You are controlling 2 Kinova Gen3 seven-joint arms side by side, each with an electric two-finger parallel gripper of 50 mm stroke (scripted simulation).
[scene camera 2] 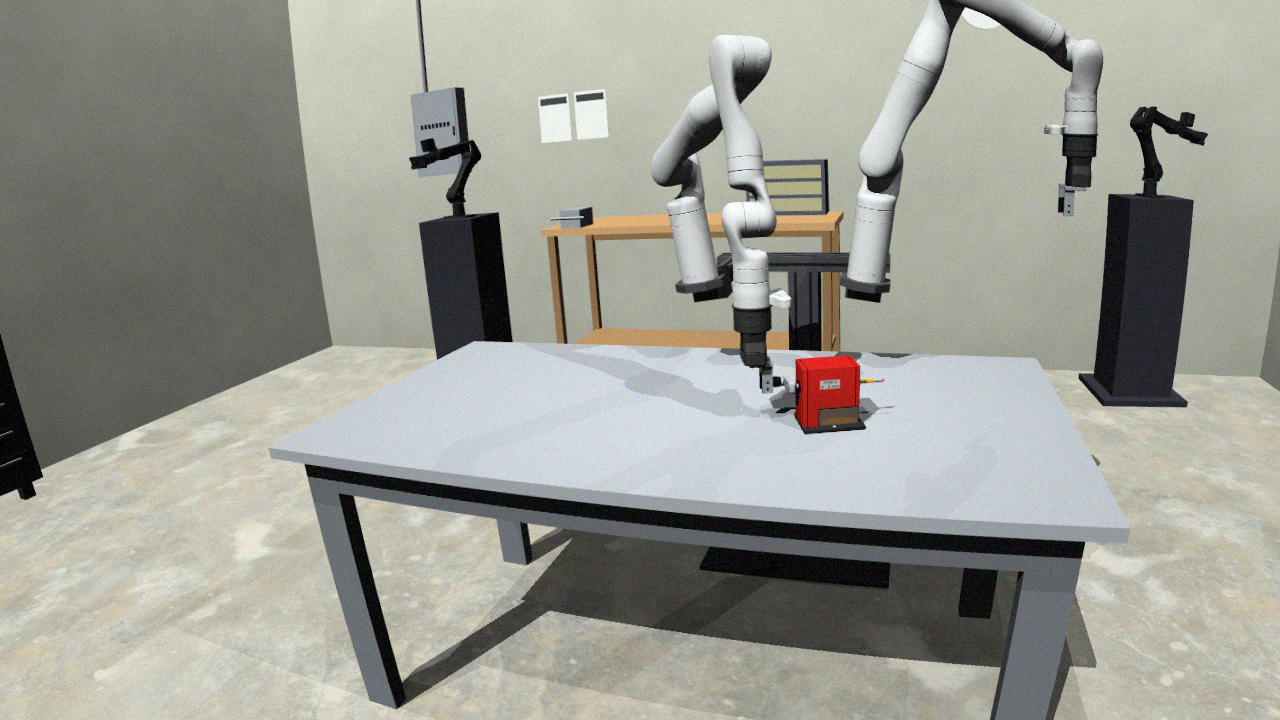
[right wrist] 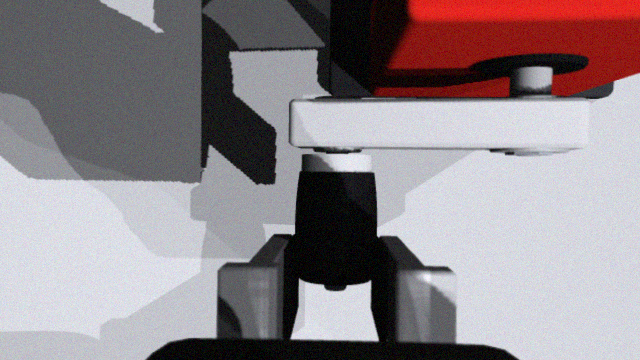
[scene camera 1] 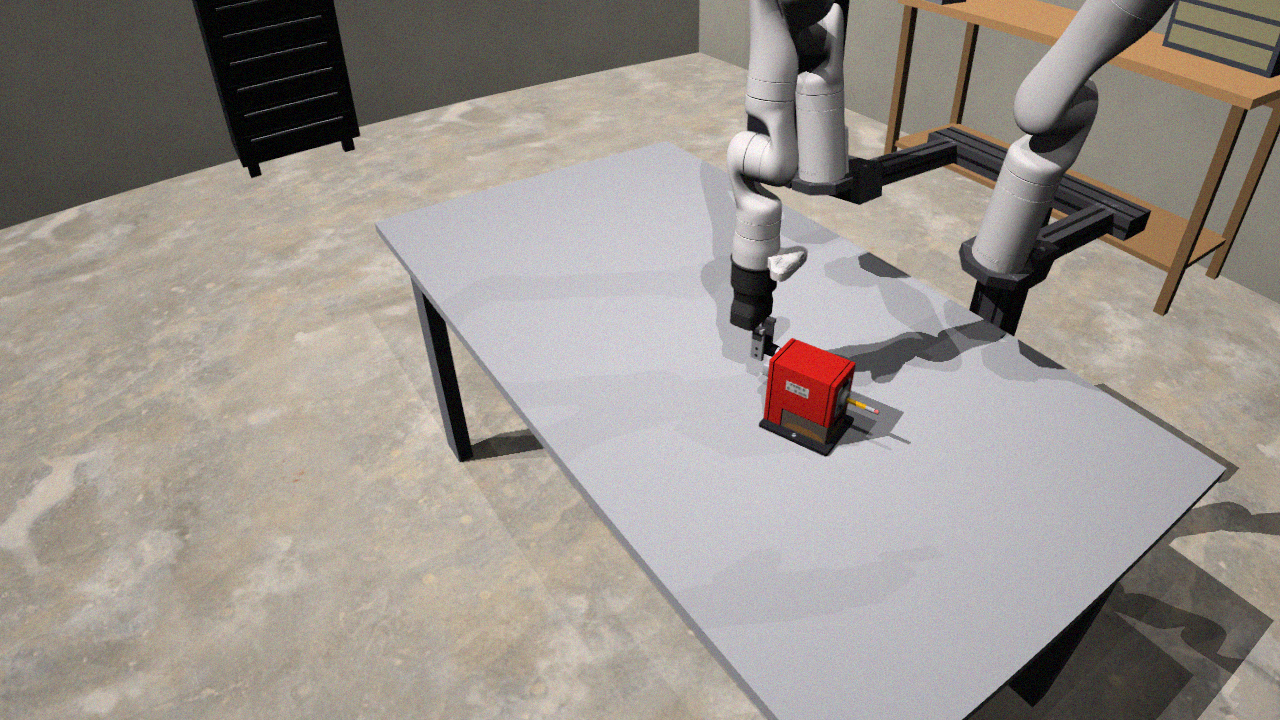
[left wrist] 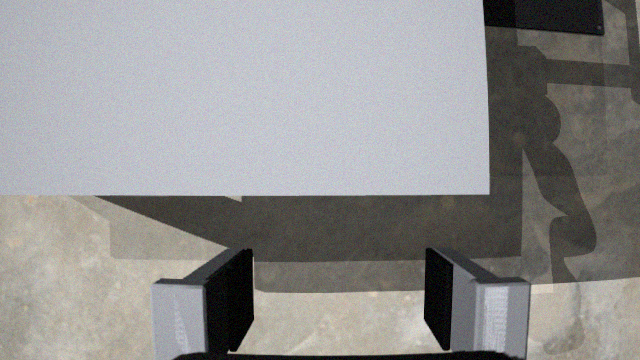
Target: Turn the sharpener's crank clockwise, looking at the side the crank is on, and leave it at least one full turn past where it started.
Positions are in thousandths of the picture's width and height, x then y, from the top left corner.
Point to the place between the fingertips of the left gripper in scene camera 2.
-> At 832, 298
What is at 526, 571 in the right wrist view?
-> A black knob.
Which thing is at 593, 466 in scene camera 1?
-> The right gripper.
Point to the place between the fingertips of the right gripper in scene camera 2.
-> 599, 542
